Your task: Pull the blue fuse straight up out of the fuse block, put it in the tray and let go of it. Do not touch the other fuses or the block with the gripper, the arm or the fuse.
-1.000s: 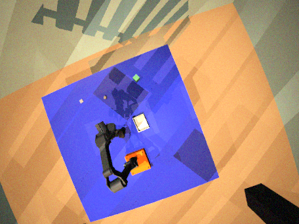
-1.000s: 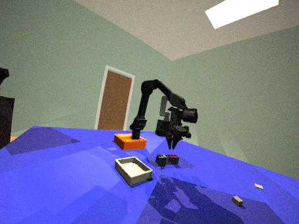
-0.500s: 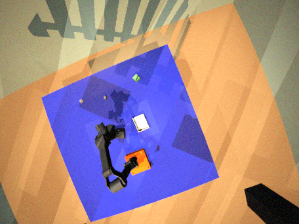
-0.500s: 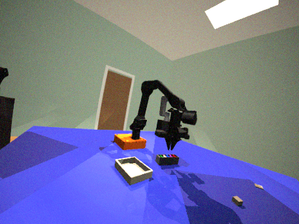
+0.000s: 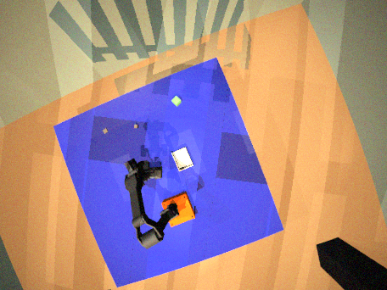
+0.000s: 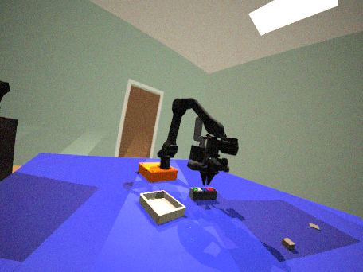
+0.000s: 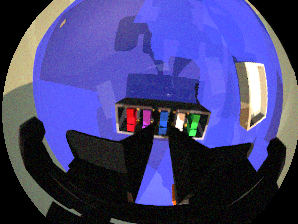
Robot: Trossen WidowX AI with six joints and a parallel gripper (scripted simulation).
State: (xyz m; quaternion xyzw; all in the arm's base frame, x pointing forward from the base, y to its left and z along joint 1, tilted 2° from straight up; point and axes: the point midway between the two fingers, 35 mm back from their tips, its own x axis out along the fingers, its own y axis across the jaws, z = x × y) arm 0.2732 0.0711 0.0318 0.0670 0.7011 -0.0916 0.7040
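Right now my gripper tip is 3 cm above the blue fuse. Round my gripper tip: green fuse: 1 cm behind, 4 cm to the right, 3 cm below; then red fuse: 1 cm ahead, 4 cm to the left, 3 cm below; then magenta fuse: 2 cm to the left, 3 cm below.
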